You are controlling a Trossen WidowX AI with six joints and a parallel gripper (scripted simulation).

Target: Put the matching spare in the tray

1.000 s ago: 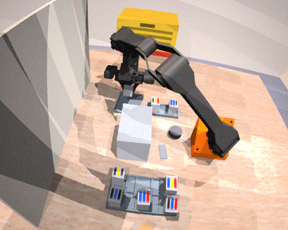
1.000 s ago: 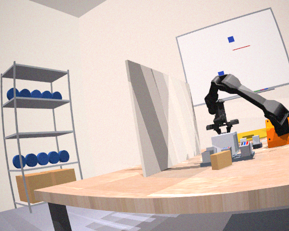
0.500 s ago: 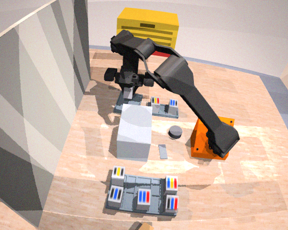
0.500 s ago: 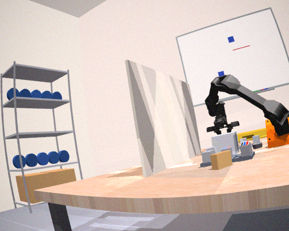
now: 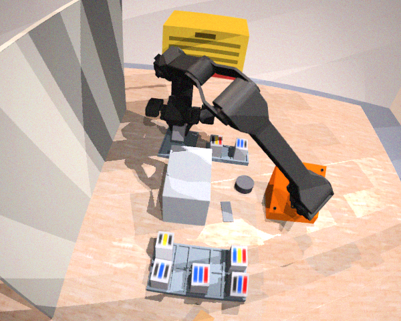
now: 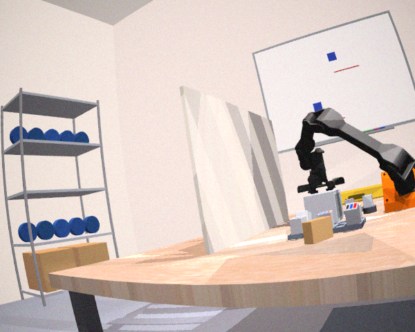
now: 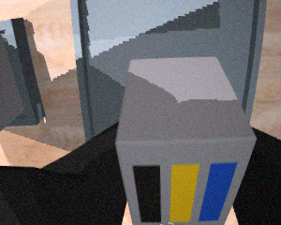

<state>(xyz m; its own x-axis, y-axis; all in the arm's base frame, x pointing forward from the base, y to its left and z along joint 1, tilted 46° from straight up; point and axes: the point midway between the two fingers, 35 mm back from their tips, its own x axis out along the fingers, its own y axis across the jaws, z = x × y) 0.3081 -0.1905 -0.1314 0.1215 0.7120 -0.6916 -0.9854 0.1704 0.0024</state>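
My gripper tip is now 30 mm above the grey tray. From my gripper tip the other things lie so: grey mounted unit (210 mm to the left, 30 mm behind, 10 mm above); grey spare block (30 mm above); small rack (140 mm behind, 40 mm to the left, 30 mm below).
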